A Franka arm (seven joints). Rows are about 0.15 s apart.
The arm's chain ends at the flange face. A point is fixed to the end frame.
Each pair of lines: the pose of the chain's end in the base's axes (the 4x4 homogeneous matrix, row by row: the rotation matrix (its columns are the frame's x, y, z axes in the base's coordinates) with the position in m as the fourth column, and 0 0 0 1 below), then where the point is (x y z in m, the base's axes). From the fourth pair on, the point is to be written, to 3 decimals.
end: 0.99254, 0.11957, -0.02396, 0.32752; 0.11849, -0.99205, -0.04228, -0.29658; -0.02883, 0.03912, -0.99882, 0.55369; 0, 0, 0, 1
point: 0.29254 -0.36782 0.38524
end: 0.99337, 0.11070, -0.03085, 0.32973; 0.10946, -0.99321, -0.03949, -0.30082; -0.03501, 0.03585, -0.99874, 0.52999; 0, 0, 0, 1
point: 0.29301 -0.37130 0.36160
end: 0.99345, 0.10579, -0.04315, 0.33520; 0.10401, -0.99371, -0.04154, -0.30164; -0.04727, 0.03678, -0.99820, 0.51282; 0, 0, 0, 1
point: 0.29606 -0.37230 0.34504
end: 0.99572, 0.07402, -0.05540, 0.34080; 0.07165, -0.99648, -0.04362, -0.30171; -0.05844, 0.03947, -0.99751, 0.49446; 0, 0, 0, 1
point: 0.298 -0.372 0.327
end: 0.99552, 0.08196, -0.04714, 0.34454; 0.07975, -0.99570, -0.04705, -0.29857; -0.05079, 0.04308, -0.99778, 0.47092; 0, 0, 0, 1
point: 0.303 -0.369 0.304
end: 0.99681, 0.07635, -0.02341, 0.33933; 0.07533, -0.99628, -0.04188, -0.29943; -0.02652, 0.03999, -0.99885, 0.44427; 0, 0, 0, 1
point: 0.302 -0.369 0.276
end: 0.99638, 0.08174, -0.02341, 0.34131; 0.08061, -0.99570, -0.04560, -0.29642; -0.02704, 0.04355, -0.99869, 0.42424; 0, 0, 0, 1
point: 0.304 -0.367 0.256
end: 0.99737, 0.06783, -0.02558, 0.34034; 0.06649, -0.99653, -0.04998, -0.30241; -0.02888, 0.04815, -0.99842, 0.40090; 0, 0, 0, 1
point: 0.302 -0.373 0.233
